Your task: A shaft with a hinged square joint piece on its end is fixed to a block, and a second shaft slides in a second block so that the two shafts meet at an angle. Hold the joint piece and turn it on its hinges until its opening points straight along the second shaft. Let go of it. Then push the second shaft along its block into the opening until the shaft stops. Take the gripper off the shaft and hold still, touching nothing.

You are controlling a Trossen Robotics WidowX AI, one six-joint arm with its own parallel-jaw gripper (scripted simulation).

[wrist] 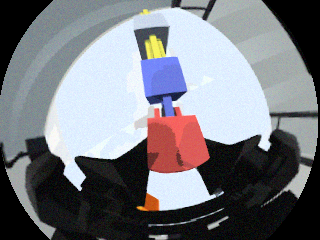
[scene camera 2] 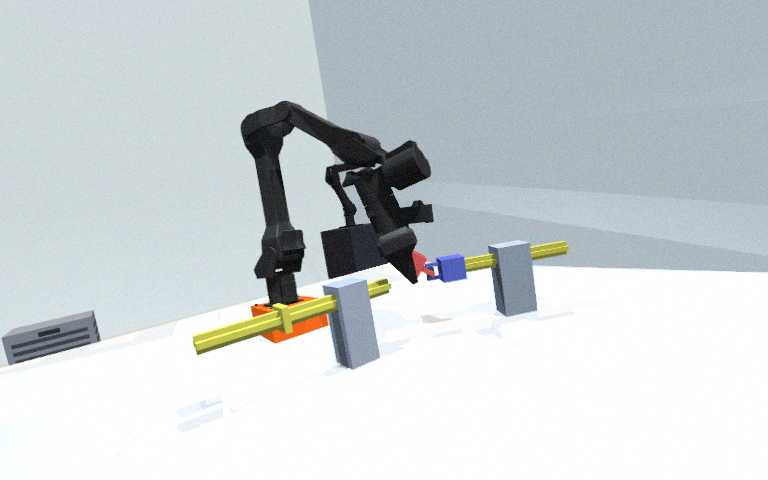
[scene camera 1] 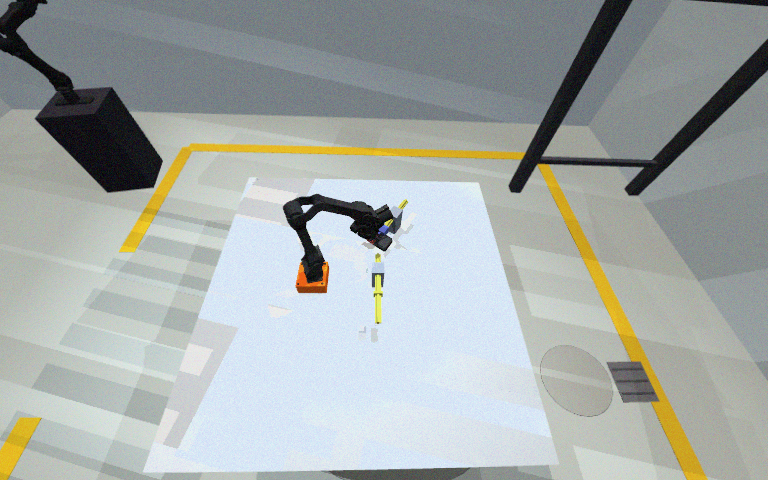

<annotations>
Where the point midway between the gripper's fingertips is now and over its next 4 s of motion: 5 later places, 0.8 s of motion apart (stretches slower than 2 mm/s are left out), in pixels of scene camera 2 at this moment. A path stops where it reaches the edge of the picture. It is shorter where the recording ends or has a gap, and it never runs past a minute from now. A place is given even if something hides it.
My gripper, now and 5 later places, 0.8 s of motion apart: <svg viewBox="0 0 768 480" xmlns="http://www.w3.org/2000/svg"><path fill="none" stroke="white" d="M414 280L406 264L396 192L359 217L360 228L366 264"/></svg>
</annotations>
